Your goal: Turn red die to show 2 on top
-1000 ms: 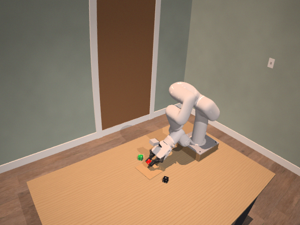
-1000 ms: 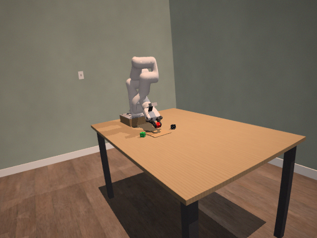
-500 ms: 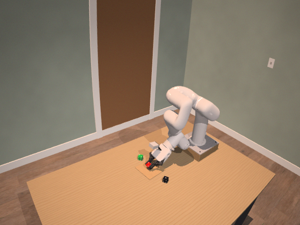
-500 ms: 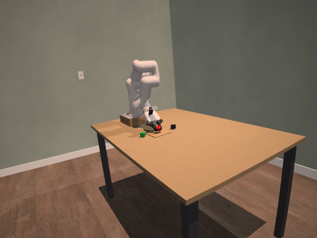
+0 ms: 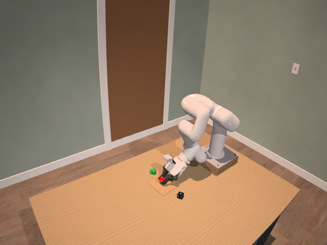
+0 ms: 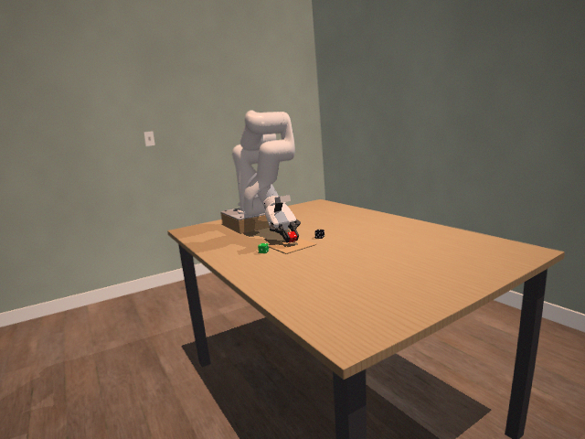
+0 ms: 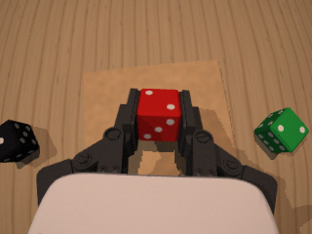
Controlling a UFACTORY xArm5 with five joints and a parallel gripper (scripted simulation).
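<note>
Right now my hand is 4 cm above the tan mat. The rest, counted from my hand: red die (1 cm ahead); black die (14 cm to the left, 3 cm below, 1 cm ahead); green die (11 cm to the right, 3 cm below, 3 cm behind).
</note>
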